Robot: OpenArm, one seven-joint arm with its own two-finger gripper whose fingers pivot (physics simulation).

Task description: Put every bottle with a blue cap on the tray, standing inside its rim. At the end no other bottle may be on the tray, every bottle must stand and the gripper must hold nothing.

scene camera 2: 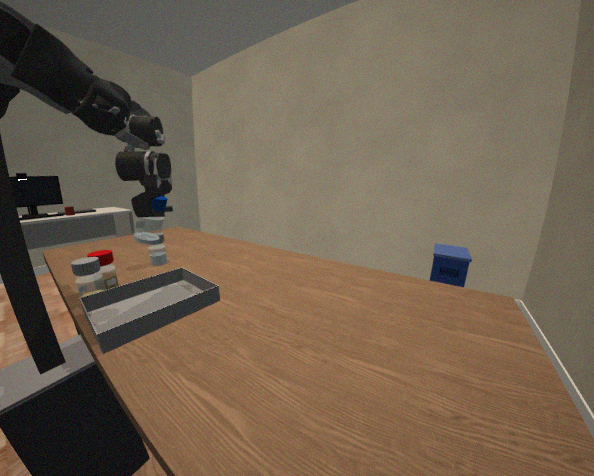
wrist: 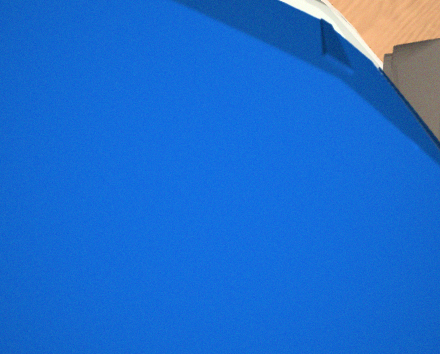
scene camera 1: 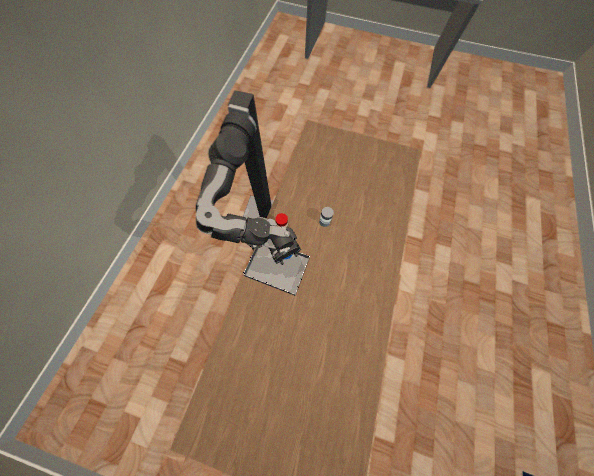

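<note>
My gripper [scene camera 1: 286, 254] [scene camera 2: 159, 207] is shut on a bottle with a blue cap [scene camera 1: 287, 257] [scene camera 2: 159, 203] [wrist: 200, 175]. The cap fills most of the wrist view. The bottle hangs in the air, cap up and somewhat tilted, its pale body and underside showing in scene camera 2. In scene camera 1 it overlaps the upper edge of the grey tray [scene camera 1: 270, 284] [scene camera 2: 160, 318]. No bottle shows standing inside the tray rim. A red-capped bottle [scene camera 1: 281, 219] [scene camera 2: 110, 277] stands beside the tray, next to a grey-capped bottle [scene camera 2: 86, 280], which the arm hides in scene camera 1.
Another grey-capped bottle [scene camera 1: 326, 216] [scene camera 2: 157, 252] stands apart on the wooden table [scene camera 1: 320, 350] [scene camera 2: 350, 375], its top partly hidden behind the held bottle in scene camera 2. The dark arm post [scene camera 1: 257, 170] [scene camera 2: 25, 280] stands by the table edge. A blue bin [scene camera 2: 450, 265] is beyond the table.
</note>
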